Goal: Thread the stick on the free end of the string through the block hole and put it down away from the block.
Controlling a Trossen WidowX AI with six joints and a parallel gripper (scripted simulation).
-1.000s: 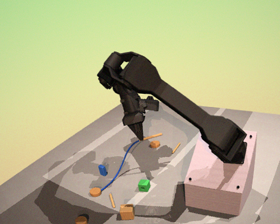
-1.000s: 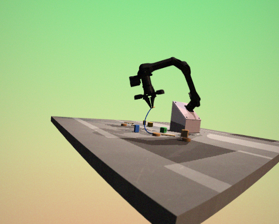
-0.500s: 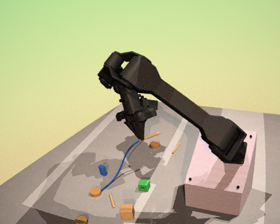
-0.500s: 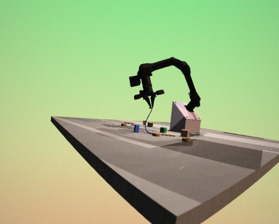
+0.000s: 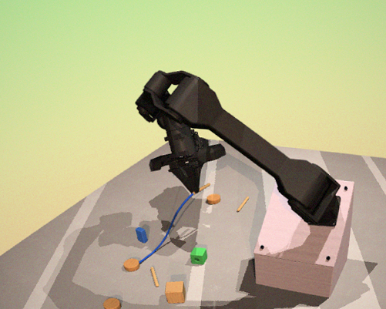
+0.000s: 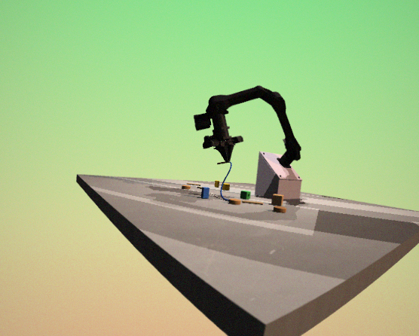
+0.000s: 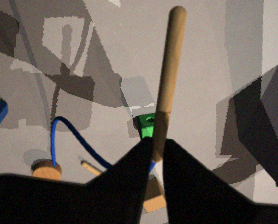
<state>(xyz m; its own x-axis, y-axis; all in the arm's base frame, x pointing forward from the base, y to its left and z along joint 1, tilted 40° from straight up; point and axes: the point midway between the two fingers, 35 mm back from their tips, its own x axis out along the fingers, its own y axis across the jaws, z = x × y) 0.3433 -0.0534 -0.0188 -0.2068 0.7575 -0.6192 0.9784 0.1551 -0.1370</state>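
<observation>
My gripper tip is 1 cm to the left of the thin wooden stick. Round my gripper tip: round wooden button (11 cm ahead, 17 cm to the left, 13 cm below); blue block (15 cm ahead, 6 cm to the left, 12 cm below); green block (4 cm behind, 8 cm to the left, 12 cm below).
</observation>
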